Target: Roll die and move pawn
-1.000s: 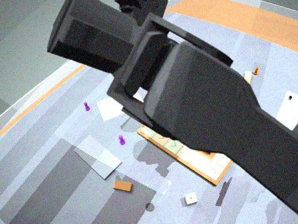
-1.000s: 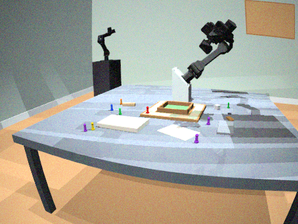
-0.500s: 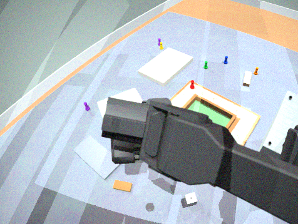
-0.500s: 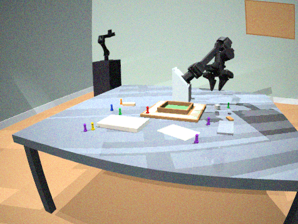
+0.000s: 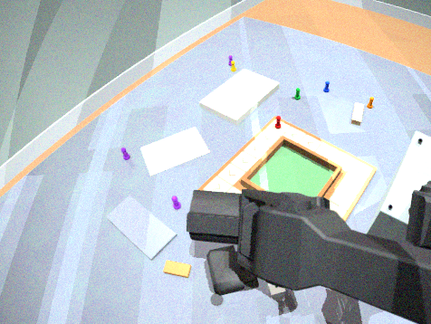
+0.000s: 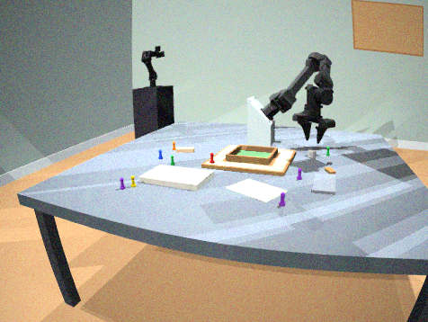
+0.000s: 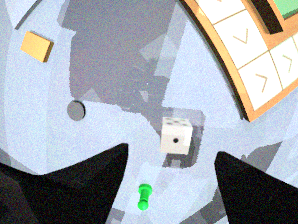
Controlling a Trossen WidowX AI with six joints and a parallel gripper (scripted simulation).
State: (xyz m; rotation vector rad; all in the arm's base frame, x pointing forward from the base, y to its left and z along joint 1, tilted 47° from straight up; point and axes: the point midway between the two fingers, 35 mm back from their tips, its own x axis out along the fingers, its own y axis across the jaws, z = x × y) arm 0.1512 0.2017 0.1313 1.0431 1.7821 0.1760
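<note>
Right now the white die is 1 cm behind my gripper tip and 5 cm below it. From my gripper tip the other things lie so: dark disc 6 cm ahead, 8 cm to the left, 6 cm below; green dice tray 11 cm ahead, 21 cm to the right, 5 cm below; grey plate 28 cm ahead, 8 cm to the left, 6 cm below.
</note>
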